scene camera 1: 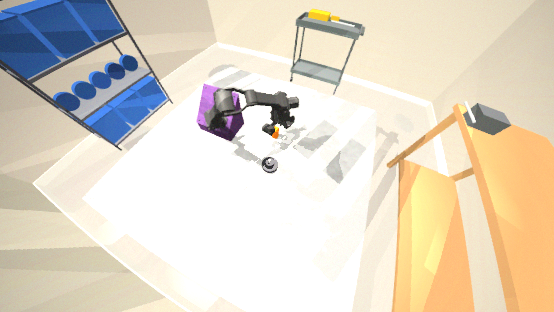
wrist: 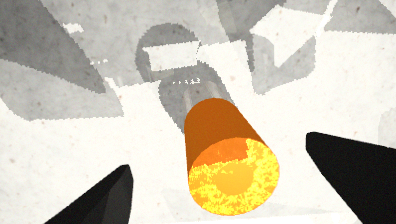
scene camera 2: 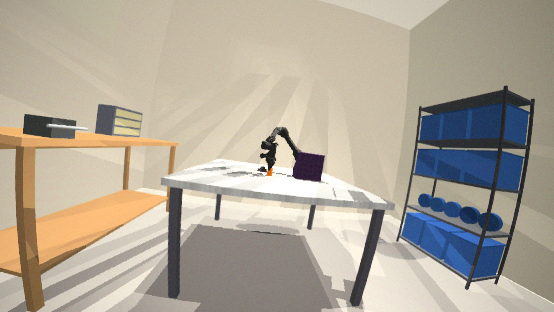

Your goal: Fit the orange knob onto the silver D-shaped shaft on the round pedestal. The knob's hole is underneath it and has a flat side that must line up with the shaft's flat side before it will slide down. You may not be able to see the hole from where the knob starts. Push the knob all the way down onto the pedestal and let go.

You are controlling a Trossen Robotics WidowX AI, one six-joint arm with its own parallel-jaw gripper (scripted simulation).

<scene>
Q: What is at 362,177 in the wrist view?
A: My gripper.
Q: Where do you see an orange knob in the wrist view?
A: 229,166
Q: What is my gripper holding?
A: Nothing.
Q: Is my gripper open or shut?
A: Open.
</scene>
